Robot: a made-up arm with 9 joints.
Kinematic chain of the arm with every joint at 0, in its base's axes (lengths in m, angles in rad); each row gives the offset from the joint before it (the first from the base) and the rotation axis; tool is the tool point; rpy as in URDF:
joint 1: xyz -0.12 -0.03 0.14 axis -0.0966 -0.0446 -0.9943
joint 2: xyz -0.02 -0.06 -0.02 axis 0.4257 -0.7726 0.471
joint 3: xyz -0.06 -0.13 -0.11 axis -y
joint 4: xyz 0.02 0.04 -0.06 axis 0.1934 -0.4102 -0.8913
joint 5: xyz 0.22 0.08 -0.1 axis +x
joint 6: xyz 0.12 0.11 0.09 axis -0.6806 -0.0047 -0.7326
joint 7: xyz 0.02 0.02 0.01 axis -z
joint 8: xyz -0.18 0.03 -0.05 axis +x
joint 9: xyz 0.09 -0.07 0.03 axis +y
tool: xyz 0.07 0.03 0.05 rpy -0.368 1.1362 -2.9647
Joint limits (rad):
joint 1: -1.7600..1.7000
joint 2: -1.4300..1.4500
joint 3: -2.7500..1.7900
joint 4: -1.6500..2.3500
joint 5: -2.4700..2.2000
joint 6: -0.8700..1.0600
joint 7: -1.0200..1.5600
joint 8: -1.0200..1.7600
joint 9: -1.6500..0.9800
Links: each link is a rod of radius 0.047 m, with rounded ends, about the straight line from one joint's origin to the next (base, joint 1, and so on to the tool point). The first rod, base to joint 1, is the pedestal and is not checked.
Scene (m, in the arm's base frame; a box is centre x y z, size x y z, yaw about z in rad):
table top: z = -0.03
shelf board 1: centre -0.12 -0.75 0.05 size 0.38 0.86 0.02 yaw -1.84
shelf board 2: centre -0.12 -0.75 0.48 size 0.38 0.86 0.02 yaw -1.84
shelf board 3: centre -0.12 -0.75 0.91 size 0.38 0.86 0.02 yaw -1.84
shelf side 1: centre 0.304 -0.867 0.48 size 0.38 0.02 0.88 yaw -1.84
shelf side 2: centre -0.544 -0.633 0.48 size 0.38 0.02 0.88 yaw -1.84
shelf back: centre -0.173 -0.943 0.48 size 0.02 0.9 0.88 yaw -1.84
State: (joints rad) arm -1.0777 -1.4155 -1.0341 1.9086 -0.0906 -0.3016 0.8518 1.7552 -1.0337
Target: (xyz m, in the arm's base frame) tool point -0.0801 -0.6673 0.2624
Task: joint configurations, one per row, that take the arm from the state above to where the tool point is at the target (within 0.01 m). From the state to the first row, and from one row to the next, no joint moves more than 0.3 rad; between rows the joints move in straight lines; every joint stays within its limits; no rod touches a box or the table.
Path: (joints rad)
1: -0.9907 -1.4228 -1.1646 1.8930 -0.3118 -0.1249 1.1444 1.7576 -1.2008
2: -0.9037 -1.4300 -1.2951 1.8773 -0.5331 0.0518 1.4370 1.7600 -1.3678

